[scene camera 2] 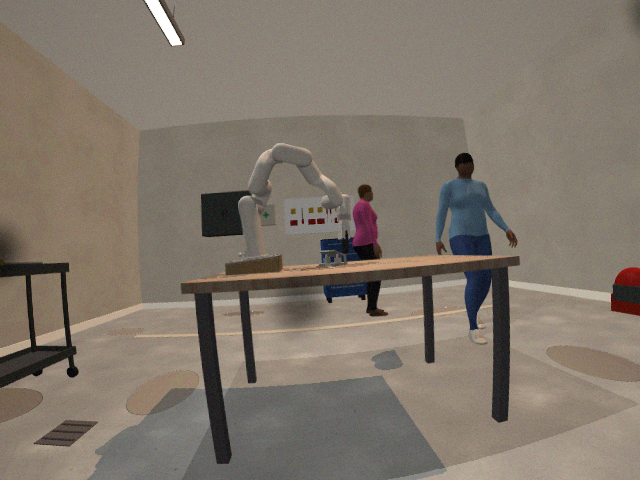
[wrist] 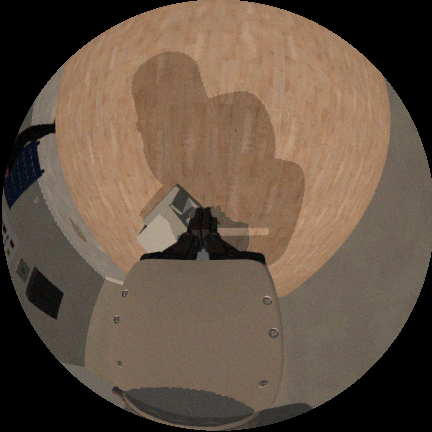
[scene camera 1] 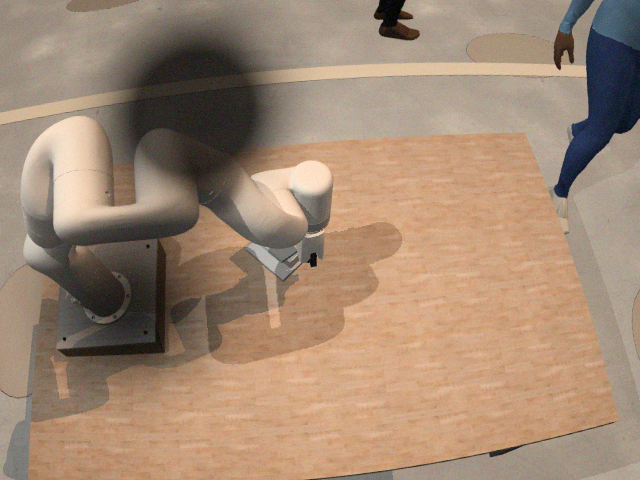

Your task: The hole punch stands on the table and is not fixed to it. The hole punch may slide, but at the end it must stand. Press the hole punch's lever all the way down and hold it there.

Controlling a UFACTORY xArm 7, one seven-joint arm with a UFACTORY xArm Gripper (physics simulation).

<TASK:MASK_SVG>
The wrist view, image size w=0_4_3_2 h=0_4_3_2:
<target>hole punch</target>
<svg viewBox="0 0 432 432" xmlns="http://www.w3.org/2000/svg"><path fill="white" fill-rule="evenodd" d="M204 246L201 248L201 251L197 252L196 259L209 259ZM178 183L162 197L141 221L144 226L135 241L140 243L147 253L162 252L162 250L175 243L180 234L186 232L189 219L194 218L196 207L204 209Z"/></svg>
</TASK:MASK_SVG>
